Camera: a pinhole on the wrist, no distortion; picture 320 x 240 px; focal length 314.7 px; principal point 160.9 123.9 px. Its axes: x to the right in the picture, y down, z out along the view. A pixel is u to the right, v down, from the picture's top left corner.
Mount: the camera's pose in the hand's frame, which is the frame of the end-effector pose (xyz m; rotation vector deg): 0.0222 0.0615 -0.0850 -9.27 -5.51 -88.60
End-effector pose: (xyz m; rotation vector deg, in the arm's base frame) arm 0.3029 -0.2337 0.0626 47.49 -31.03 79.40
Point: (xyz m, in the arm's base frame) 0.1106 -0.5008 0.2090
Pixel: 75.3 24.6
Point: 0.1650 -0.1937 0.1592
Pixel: outside the picture
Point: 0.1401 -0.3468 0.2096
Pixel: 55.3 109.5
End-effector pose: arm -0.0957 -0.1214 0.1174 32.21 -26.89 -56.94
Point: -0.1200 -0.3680 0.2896
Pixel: outside the picture
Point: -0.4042 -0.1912 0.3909
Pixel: 291.7 57.8
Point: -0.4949 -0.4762 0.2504
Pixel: outside the picture
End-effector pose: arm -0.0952 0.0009 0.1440 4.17 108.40 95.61
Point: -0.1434 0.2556 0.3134
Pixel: 46.1 172.1
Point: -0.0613 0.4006 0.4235
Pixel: 39.0 118.9
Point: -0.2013 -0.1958 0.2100
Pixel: behind the camera
